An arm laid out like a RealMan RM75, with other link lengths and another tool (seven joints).
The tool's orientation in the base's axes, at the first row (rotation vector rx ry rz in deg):
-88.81, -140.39, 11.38
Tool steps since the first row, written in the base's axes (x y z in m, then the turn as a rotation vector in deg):
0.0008, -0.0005, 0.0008, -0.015, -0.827, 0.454
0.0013, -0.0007, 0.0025, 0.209, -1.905, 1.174
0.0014, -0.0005, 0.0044, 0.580, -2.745, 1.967
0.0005, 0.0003, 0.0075, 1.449, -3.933, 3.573
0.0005, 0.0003, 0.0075, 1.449, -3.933, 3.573
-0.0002, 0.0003, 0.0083, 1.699, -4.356, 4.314
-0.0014, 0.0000, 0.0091, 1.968, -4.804, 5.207
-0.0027, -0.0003, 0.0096, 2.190, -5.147, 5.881
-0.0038, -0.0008, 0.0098, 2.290, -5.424, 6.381
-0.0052, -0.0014, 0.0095, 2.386, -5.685, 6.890
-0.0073, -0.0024, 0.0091, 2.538, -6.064, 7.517
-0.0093, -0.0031, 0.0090, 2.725, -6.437, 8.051
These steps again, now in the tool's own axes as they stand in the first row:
-0.0007, 0.0003, -0.0010, -0.684, -0.477, -0.442
-0.0009, 0.0002, -0.0028, -1.660, -0.916, -1.207
-0.0005, 0.0000, -0.0046, -2.472, -1.143, -2.080
0.0010, -0.0012, -0.0074, -3.701, -1.278, -3.873
0.0010, -0.0012, -0.0074, -3.701, -1.278, -3.873
0.0014, -0.0020, -0.0079, -4.094, -1.419, -4.658
0.0017, -0.0034, -0.0084, -4.497, -1.590, -5.596
0.0020, -0.0048, -0.0085, -4.814, -1.704, -6.308
0.0021, -0.0060, -0.0084, -5.043, -1.855, -6.820
0.0021, -0.0074, -0.0078, -5.255, -2.005, -7.338
0.0020, -0.0096, -0.0068, -5.581, -2.185, -7.987
0.0021, -0.0116, -0.0062, -5.928, -2.309, -8.556

